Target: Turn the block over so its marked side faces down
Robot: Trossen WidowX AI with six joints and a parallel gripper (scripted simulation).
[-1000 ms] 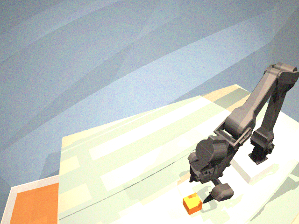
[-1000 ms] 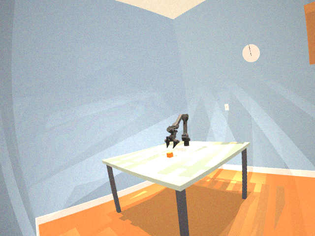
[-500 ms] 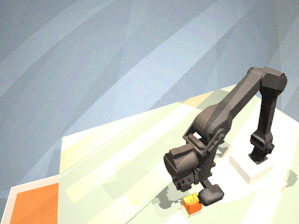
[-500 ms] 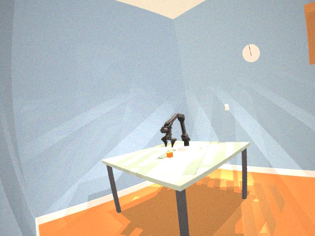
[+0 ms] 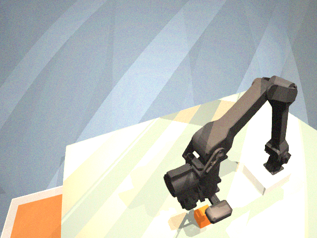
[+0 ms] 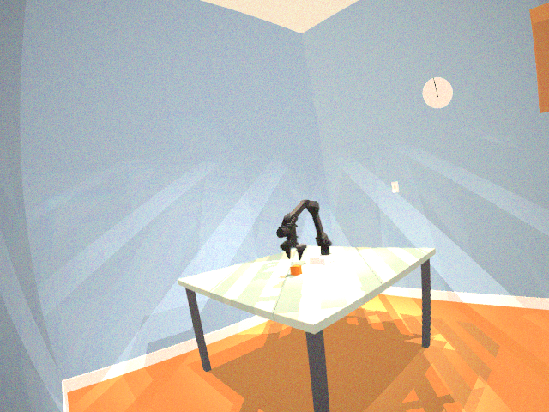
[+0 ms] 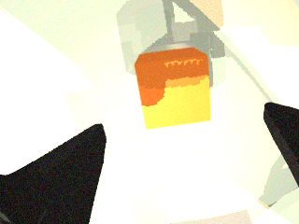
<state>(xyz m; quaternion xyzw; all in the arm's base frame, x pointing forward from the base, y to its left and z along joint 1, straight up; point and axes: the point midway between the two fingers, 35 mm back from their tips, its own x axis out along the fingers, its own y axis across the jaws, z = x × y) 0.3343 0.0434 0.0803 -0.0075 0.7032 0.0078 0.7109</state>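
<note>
The orange block lies 1 cm behind my gripper tip and 7 cm below it.
</note>
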